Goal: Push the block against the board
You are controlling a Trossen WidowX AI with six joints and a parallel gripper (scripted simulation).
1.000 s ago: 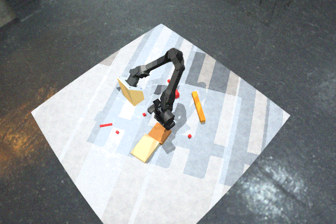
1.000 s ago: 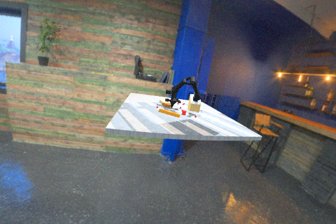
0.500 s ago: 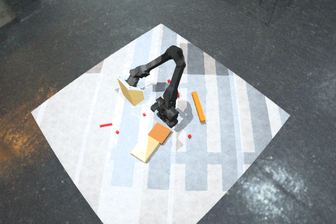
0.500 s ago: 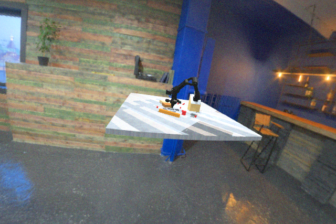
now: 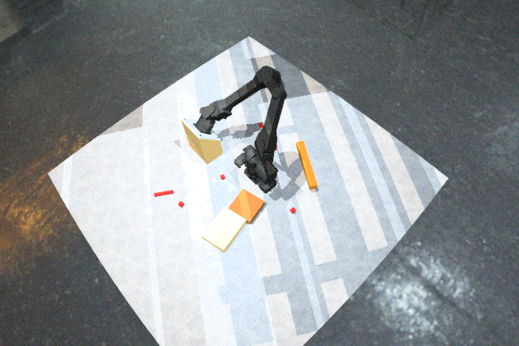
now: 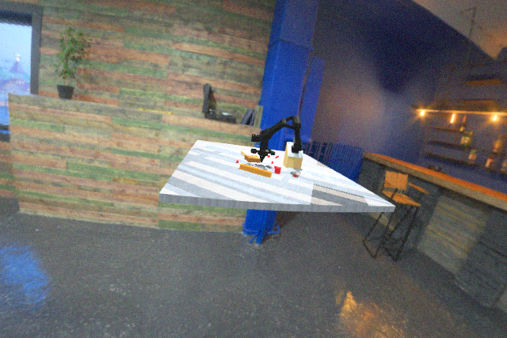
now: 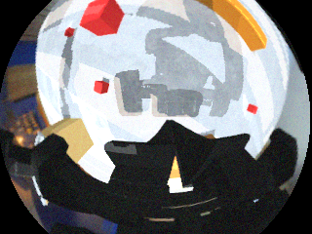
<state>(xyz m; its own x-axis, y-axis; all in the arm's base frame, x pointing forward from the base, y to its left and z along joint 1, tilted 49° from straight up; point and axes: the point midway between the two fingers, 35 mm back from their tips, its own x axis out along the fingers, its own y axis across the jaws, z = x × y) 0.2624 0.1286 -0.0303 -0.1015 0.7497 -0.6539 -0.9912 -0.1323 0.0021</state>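
The square block is 6 cm ahead of my gripper tip and 9 cm to the right of it. The rest, counted from my gripper tip: tan flat block (9 cm ahead, 22 cm to the right); board (7 cm ahead, 22 cm to the left); red cube (10 cm behind, 16 cm to the left).
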